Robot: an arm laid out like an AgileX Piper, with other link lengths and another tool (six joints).
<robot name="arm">
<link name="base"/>
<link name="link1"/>
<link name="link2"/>
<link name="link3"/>
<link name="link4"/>
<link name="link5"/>
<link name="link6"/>
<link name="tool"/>
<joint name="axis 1" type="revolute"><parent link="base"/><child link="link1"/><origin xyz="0 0 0.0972" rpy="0 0 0"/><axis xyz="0 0 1"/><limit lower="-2.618" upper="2.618"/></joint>
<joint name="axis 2" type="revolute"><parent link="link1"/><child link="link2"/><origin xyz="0 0 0" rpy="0 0 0"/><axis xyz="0 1 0"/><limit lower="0" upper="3.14"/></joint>
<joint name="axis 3" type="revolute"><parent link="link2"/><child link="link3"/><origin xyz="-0.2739 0 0.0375" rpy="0 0 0"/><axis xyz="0 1 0"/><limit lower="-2.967" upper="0"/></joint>
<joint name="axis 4" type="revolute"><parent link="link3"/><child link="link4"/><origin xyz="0.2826 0 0.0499" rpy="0 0 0"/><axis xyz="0.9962 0 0.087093"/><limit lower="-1.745" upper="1.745"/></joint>
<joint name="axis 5" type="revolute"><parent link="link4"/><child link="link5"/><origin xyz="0 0 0" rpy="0 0 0"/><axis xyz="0 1 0"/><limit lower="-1.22" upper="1.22"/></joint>
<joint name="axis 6" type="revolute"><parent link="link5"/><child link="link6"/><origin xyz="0.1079 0 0.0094" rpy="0 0 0"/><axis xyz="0.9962 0 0.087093"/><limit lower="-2.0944" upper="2.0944"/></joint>
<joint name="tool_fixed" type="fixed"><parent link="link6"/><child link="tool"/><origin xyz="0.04 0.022 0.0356" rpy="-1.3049 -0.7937 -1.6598"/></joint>
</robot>
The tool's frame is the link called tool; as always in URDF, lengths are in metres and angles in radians.
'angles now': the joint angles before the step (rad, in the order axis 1, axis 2, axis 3, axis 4, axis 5, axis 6). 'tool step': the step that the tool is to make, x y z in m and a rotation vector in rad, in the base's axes. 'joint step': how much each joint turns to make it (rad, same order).
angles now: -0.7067, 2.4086, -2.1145, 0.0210, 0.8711, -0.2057
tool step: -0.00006, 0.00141, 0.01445, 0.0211, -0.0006, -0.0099
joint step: 0.0000, -0.0063, -0.0419, 0.0113, 0.0612, 0.0107
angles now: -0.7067, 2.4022, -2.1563, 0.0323, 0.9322, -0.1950
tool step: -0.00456, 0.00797, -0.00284, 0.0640, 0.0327, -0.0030
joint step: 0.0000, -0.0041, -0.0005, 0.0263, 0.0710, 0.0023
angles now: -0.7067, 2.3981, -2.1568, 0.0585, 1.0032, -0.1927
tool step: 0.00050, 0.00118, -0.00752, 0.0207, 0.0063, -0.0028
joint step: 0.0000, 0.0132, -0.0014, 0.0111, 0.0064, 0.0015
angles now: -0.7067, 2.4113, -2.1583, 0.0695, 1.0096, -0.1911
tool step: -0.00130, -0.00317, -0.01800, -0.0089, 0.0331, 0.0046
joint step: 0.0000, 0.0298, 0.0001, -0.0286, -0.0105, -0.0001
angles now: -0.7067, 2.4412, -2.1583, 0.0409, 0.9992, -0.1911
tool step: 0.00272, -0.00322, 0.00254, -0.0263, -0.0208, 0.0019
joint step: 0.0000, 0.0000, 0.0000, -0.0055, -0.0328, -0.0022
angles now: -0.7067, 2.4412, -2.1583, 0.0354, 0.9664, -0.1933
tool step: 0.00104, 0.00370, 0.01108, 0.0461, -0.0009, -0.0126
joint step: 0.0000, 0.0039, -0.0502, 0.0309, 0.0752, 0.0120
